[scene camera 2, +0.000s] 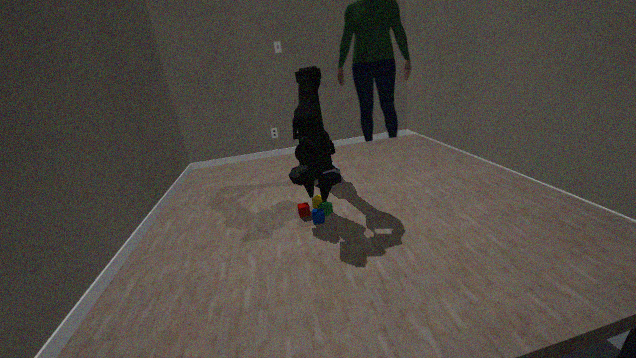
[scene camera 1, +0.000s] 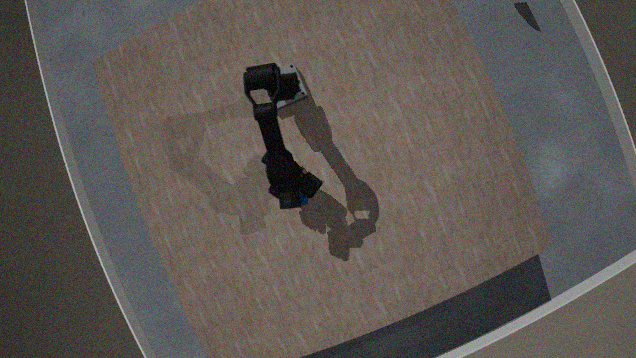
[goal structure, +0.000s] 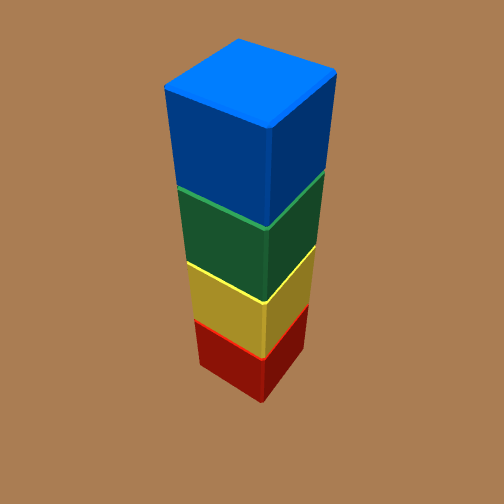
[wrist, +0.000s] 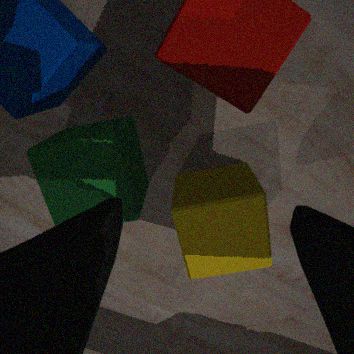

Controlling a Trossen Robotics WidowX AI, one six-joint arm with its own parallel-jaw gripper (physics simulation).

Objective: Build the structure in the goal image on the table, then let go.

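A yellow cube lies between the open fingers of my gripper, with a gap on each side in the wrist view. A green cube is beside it, apart; the left finger's tip overlaps its lower edge in the wrist view. A blue cube is beyond the green one at the upper left of the wrist view. A red cube stands apart at the upper right. In scene camera 1 the arm hides most of the cubes.
The arm's base plate stands on the wood-patterned surface. Dark arm shadows fall across the surface and cubes. A person in a green top stands at the back wall.
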